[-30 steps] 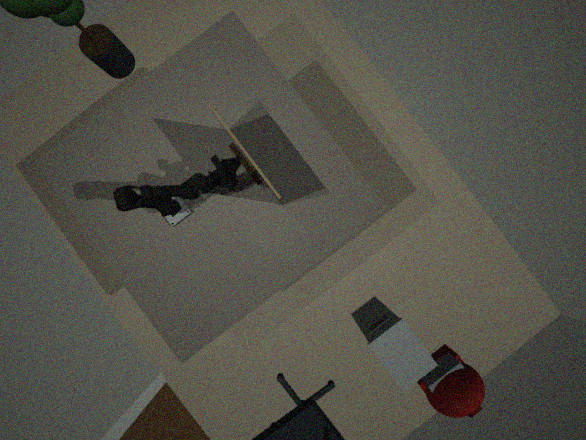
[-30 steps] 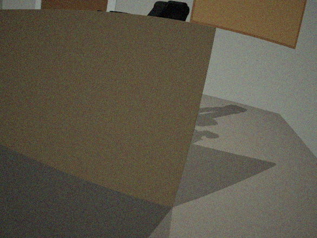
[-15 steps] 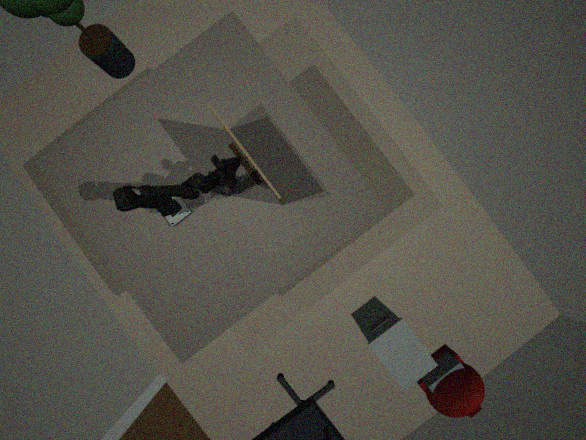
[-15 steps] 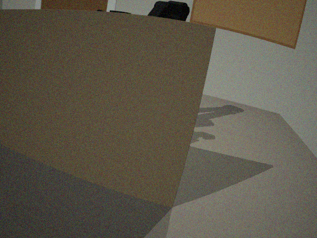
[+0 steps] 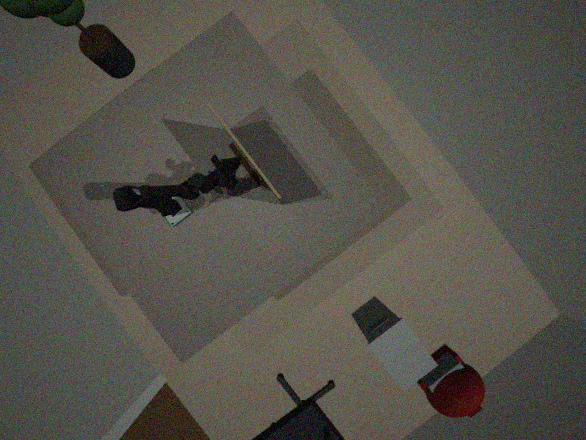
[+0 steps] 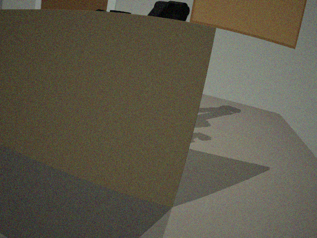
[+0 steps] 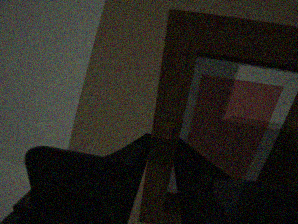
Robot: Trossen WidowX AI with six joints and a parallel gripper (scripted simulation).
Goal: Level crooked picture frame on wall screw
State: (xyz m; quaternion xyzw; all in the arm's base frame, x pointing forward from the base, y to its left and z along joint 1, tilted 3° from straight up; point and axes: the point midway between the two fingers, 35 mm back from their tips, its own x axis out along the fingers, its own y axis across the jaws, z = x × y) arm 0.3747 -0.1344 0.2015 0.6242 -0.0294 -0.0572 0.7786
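The picture frame is 5 cm below my gripper tip, 2 cm to the right of it and 1 cm ahead of it. From my gripper tip the other things lie so: wall panel (7 cm below, 2 cm ahead, 1 cm to the right).
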